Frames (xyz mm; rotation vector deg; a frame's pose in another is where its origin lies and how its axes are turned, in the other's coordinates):
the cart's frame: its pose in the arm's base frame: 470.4 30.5 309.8 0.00 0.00 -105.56
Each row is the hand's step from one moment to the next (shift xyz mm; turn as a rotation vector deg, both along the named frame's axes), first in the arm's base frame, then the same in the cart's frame.
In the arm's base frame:
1: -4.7 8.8 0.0 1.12 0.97 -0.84
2: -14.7 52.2 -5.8 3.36 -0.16 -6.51
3: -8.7 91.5 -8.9 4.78 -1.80 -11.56
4: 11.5 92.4 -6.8 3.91 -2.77 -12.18
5: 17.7 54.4 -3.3 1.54 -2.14 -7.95
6: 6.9 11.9 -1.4 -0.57 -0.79 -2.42
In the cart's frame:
1: -7.2 -6.9 0.0 -1.23 0.82 -0.84
2: -46.3 -28.2 -5.8 -0.75 3.28 -6.51
3: -85.8 -32.9 -8.9 0.45 5.09 -11.56
4: -92.1 -13.7 -6.8 1.62 4.51 -12.18
5: -57.2 2.5 -3.3 1.65 2.06 -7.95
6: -13.3 3.5 -1.4 0.91 -0.34 -2.42

